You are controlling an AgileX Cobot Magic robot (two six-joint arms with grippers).
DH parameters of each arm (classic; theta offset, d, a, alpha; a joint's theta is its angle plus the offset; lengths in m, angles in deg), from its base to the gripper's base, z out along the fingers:
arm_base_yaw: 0 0.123 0 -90
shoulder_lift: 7.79 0 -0.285 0
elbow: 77.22 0 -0.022 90
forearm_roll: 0 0.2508 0 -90
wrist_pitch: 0 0 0.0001 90
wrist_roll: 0 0.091 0 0
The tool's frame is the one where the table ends.
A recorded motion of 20 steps. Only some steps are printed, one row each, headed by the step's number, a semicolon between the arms.
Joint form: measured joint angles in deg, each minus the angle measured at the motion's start. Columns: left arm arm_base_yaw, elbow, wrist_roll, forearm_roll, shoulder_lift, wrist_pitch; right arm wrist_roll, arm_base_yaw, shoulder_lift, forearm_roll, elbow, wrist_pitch.
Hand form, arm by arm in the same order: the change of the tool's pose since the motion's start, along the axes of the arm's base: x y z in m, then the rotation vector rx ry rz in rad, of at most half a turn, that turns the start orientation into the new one. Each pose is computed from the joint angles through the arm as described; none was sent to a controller.
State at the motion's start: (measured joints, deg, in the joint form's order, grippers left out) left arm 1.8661 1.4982 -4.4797 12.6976 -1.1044 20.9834; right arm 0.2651 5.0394 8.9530 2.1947 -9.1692 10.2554
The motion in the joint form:
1: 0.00 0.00 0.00 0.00 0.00 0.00; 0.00 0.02 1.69 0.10 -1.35 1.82
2: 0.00 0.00 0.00 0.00 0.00 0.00; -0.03 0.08 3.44 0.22 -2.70 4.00
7: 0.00 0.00 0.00 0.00 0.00 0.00; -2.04 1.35 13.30 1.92 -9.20 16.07
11: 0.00 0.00 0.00 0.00 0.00 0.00; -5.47 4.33 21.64 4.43 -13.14 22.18
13: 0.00 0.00 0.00 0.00 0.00 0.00; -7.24 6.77 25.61 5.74 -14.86 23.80
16: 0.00 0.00 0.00 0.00 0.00 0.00; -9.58 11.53 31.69 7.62 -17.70 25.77
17: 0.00 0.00 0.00 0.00 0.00 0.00; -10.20 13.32 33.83 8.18 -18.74 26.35
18: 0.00 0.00 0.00 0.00 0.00 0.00; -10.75 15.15 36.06 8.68 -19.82 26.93
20: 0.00 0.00 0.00 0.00 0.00 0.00; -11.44 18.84 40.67 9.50 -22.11 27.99
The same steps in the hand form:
1: 0.0000 0.0000 0.0000 0.0000 0.0000 0.0000; 0.0024 0.0004 0.0031 -0.0017 0.0377 0.0017
2: 0.0000 0.0000 0.0000 0.0000 0.0000 0.0000; 0.0049 0.0009 0.0056 -0.0043 0.0826 0.0046
7: 0.0000 0.0000 0.0000 0.0000 0.0000 0.0000; 0.0199 0.0061 0.0121 -0.0370 0.3490 0.0499
11: 0.0000 0.0000 0.0000 0.0000 0.0000 0.0000; 0.0346 0.0158 0.0129 -0.0808 0.5255 0.1385
13: 0.0000 0.0000 0.0000 0.0000 0.0000 0.0000; 0.0423 0.0233 0.0134 -0.1064 0.5878 0.1997
16: 0.0000 0.0000 0.0000 0.0000 0.0000 0.0000; 0.0537 0.0385 0.0146 -0.1492 0.6691 0.3081
17: 0.0000 0.0000 0.0000 0.0000 0.0000 0.0000; 0.0576 0.0447 0.0149 -0.1643 0.6950 0.3461
18: 0.0000 0.0000 0.0000 0.0000 0.0000 0.0000; 0.0615 0.0513 0.0150 -0.1805 0.7216 0.3840
20: 0.0000 0.0000 0.0000 0.0000 0.0000 0.0000; 0.0695 0.0657 0.0147 -0.2117 0.7743 0.4556

